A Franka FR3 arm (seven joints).
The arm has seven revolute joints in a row. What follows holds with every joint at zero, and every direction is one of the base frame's.
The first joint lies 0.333 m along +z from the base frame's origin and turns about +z.
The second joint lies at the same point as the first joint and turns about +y.
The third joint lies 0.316 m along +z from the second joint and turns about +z.
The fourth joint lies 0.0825 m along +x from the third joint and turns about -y.
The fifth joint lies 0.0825 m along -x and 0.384 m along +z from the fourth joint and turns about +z.
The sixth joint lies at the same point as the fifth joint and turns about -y.
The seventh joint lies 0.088 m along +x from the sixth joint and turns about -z.
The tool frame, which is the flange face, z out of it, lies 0.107 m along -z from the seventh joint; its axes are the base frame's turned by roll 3.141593, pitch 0 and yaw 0 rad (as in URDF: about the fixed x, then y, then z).
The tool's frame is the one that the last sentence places.
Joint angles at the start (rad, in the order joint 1, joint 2, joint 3, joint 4, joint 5, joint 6, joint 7):
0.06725, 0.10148, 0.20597, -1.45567, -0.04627, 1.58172, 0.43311
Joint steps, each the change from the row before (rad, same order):
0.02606, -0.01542, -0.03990, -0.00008, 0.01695, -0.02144, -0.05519
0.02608, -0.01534, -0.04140, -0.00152, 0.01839, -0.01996, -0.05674
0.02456, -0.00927, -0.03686, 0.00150, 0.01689, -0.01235, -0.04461
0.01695, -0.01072, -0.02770, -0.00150, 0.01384, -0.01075, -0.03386
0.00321, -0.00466, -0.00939, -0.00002, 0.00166, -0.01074, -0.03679
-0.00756, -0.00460, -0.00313, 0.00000, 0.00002, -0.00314, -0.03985
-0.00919, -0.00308, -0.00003, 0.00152, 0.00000, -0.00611, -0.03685
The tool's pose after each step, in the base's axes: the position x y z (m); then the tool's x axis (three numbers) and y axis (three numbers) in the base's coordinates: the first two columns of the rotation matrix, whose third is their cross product. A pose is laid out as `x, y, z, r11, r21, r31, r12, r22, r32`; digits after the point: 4 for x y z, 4 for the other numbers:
0.5630, 0.1414, 0.6296, 0.9926, -0.1195, 0.0238, -0.1197, -0.9928, 0.0068
0.5579, 0.1348, 0.6356, 0.9969, -0.0778, 0.0129, -0.0778, -0.9970, -0.0020
0.5549, 0.1298, 0.6404, 0.9990, -0.0448, 0.0075, -0.0446, -0.9989, -0.0139
0.5514, 0.1251, 0.6447, 0.9998, -0.0207, 0.0036, -0.0206, -0.9995, -0.0244
0.5496, 0.1216, 0.6464, 0.9999, 0.0103, -0.0017, 0.0102, -0.9997, -0.0239
0.5491, 0.1155, 0.6487, 0.9992, 0.0395, 0.0007, 0.0395, -0.9989, -0.0238
0.5485, 0.1102, 0.6506, 0.9977, 0.0672, 0.0001, 0.0672, -0.9975, -0.0234

